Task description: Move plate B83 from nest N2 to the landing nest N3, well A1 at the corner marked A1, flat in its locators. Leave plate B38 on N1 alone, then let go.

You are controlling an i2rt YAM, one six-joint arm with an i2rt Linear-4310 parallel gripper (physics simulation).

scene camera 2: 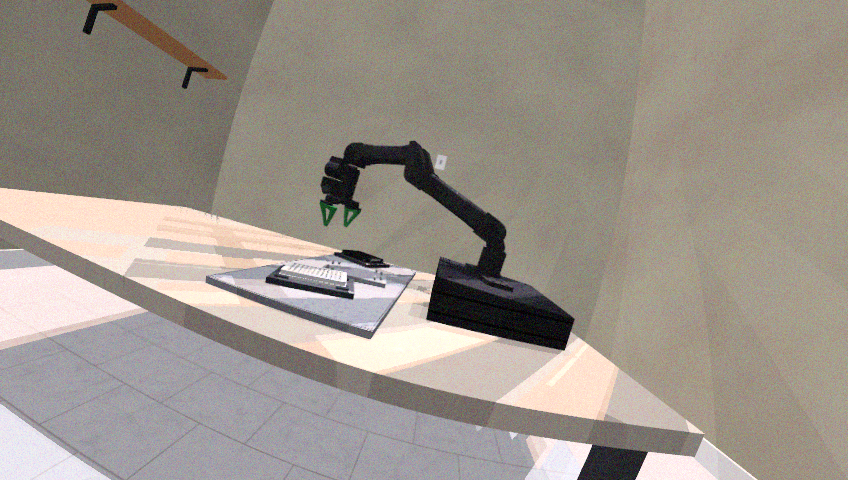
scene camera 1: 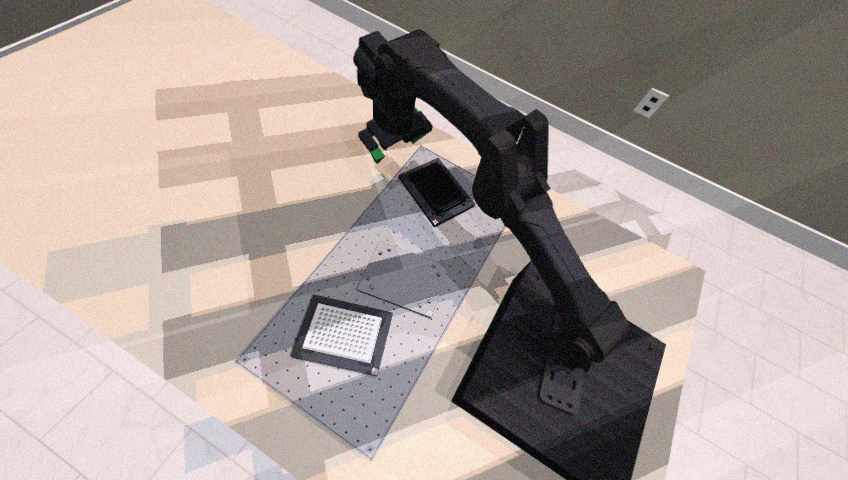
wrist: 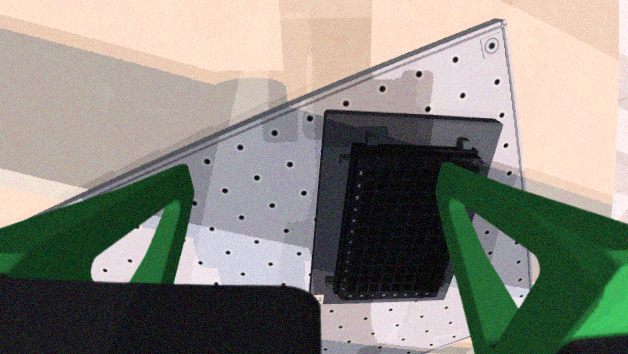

Note:
The gripper is open, with nothing in its grasp. Also in view: a black well plate. Further things: a white well plate and a plate nest.
The gripper also shows in scene camera 2 and in the wrist view.

